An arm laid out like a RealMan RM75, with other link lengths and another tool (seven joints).
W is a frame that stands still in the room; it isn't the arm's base.
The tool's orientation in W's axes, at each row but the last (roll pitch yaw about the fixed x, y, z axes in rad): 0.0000, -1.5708, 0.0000; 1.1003, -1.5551, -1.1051; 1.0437, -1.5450, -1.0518; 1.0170, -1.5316, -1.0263; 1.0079, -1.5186, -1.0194; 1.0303, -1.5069, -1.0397
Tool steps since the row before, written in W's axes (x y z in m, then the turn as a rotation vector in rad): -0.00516, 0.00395, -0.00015, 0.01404, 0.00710, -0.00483; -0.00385, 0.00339, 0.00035, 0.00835, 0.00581, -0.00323; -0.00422, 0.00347, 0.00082, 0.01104, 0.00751, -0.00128; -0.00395, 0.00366, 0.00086, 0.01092, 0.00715, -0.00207; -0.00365, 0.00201, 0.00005, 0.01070, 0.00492, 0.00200; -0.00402, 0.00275, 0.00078, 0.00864, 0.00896, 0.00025
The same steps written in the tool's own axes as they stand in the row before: -0.00015, 0.00395, 0.00516, -0.00483, 0.00710, -0.01404; 0.00028, 0.00338, 0.00387, -0.00325, 0.00580, -0.00835; 0.00069, 0.00345, 0.00426, -0.00131, 0.00757, -0.01100; 0.00066, 0.00365, 0.00400, -0.00209, 0.00718, -0.01090; -0.00014, 0.00197, 0.00367, 0.00207, 0.00513, -0.01059; 0.00050, 0.00275, 0.00407, 0.00004, 0.00905, -0.00855
